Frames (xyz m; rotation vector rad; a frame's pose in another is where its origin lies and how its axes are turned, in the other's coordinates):
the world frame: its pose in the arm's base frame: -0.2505 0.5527 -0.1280 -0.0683 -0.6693 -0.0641
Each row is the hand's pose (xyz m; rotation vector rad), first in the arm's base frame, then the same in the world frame.
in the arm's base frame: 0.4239 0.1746 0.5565 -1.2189 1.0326 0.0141
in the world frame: 0.9673 -0.3508 0.0873 -1.2083 1.5521 0.5334
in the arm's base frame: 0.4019 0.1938 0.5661 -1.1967 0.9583 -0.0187
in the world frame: 0.9553 -0.3339 0.1100 -1.1881 1.4849 0.4887
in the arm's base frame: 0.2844 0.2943 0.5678 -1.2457 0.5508 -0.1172
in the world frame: 0.8607 -0.2434 0.1923 -1.2237 1.0786 0.3850
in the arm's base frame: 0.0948 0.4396 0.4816 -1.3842 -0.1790 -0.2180
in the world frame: 0.6533 -0.1105 0.2541 -1.3122 0.3375 0.2939
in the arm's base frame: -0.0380 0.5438 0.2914 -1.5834 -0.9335 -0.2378
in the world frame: 0.4273 -0.0094 0.1961 -1.4240 -0.4432 0.2932
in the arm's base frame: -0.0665 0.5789 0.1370 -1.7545 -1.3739 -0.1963
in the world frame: 0.3077 0.0298 0.0959 -1.5165 -0.9135 0.3504
